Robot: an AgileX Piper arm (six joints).
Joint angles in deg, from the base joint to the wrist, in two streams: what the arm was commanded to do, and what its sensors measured. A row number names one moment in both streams.
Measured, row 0: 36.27, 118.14, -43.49, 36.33, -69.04, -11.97
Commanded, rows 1 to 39: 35.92, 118.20, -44.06, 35.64, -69.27, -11.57; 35.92, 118.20, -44.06, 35.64, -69.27, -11.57; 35.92, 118.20, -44.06, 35.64, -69.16, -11.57; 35.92, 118.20, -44.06, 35.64, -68.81, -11.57; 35.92, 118.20, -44.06, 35.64, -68.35, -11.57; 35.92, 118.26, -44.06, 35.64, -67.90, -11.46; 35.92, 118.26, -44.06, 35.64, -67.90, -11.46; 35.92, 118.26, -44.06, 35.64, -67.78, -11.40; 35.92, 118.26, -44.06, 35.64, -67.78, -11.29; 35.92, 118.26, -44.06, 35.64, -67.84, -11.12; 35.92, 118.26, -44.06, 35.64, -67.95, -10.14; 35.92, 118.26, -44.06, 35.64, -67.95, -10.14; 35.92, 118.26, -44.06, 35.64, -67.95, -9.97; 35.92, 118.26, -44.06, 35.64, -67.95, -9.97; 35.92, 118.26, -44.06, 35.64, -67.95, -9.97; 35.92, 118.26, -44.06, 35.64, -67.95, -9.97; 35.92, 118.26, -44.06, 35.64, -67.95, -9.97; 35.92, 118.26, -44.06, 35.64, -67.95, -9.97; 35.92, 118.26, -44.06, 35.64, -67.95, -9.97; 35.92, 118.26, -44.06, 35.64, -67.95, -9.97; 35.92, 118.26, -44.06, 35.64, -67.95, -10.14; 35.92, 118.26, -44.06, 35.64, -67.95, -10.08; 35.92, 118.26, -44.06, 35.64, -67.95, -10.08; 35.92, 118.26, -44.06, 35.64, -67.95, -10.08; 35.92, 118.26, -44.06, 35.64, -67.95, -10.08; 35.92, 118.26, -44.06, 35.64, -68.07, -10.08; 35.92, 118.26, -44.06, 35.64, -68.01, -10.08; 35.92, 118.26, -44.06, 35.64, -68.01, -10.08; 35.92, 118.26, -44.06, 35.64, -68.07, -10.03; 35.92, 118.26, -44.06, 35.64, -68.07, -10.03; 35.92, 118.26, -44.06, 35.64, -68.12, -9.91; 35.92, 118.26, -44.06, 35.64, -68.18, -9.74; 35.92, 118.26, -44.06, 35.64, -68.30, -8.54; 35.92, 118.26, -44.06, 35.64, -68.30, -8.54; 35.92, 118.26, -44.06, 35.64, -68.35, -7.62; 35.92, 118.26, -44.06, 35.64, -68.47, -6.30; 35.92, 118.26, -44.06, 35.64, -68.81, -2.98; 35.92, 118.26, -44.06, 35.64, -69.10, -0.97; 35.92, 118.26, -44.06, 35.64, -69.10, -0.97
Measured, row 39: 35.81, 118.14, -43.49, 37.64, -68.41, -6.13
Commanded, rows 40 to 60: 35.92, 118.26, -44.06, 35.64, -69.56, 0.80; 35.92, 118.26, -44.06, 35.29, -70.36, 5.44; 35.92, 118.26, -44.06, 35.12, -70.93, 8.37; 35.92, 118.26, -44.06, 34.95, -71.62, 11.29; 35.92, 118.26, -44.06, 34.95, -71.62, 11.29; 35.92, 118.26, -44.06, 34.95, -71.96, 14.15; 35.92, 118.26, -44.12, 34.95, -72.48, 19.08; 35.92, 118.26, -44.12, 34.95, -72.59, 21.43; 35.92, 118.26, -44.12, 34.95, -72.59, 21.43; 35.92, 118.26, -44.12, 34.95, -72.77, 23.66; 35.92, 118.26, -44.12, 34.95, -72.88, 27.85; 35.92, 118.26, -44.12, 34.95, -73.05, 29.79; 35.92, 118.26, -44.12, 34.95, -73.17, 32.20; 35.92, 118.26, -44.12, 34.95, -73.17, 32.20; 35.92, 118.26, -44.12, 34.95, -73.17, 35.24; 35.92, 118.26, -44.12, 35.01, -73.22, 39.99; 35.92, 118.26, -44.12, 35.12, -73.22, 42.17; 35.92, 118.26, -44.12, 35.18, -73.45, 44.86; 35.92, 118.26, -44.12, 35.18, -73.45, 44.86; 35.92, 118.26, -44.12, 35.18, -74.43, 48.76; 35.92, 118.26, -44.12, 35.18, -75.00, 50.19
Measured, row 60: 35.70, 118.60, -43.49, 38.90, -69.27, 43.89
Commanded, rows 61 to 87: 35.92, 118.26, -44.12, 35.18, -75.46, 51.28; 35.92, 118.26, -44.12, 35.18, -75.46, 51.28; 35.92, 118.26, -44.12, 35.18, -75.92, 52.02; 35.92, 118.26, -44.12, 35.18, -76.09, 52.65; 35.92, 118.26, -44.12, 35.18, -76.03, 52.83; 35.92, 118.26, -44.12, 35.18, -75.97, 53.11; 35.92, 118.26, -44.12, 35.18, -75.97, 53.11; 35.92, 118.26, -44.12, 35.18, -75.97, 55.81; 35.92, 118.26, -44.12, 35.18, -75.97, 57.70; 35.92, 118.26, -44.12, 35.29, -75.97, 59.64; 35.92, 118.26, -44.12, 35.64, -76.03, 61.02; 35.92, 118.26, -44.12, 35.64, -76.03, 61.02; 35.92, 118.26, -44.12, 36.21, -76.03, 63.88; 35.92, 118.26, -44.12, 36.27, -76.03, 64.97; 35.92, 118.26, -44.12, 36.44, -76.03, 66.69; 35.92, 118.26, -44.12, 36.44, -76.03, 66.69; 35.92, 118.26, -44.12, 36.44, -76.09, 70.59; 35.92, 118.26, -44.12, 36.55, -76.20, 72.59; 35.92, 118.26, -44.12, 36.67, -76.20, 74.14; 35.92, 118.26, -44.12, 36.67, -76.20, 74.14; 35.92, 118.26, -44.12, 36.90, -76.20, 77.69; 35.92, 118.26, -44.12, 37.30, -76.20, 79.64; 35.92, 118.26, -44.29, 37.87, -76.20, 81.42; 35.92, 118.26, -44.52, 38.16, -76.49, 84.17; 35.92, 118.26, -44.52, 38.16, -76.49, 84.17; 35.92, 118.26, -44.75, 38.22, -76.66, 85.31; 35.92, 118.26, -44.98, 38.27, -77.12, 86.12
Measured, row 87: 35.64, 118.66, -43.49, 40.22, -68.41, 82.10
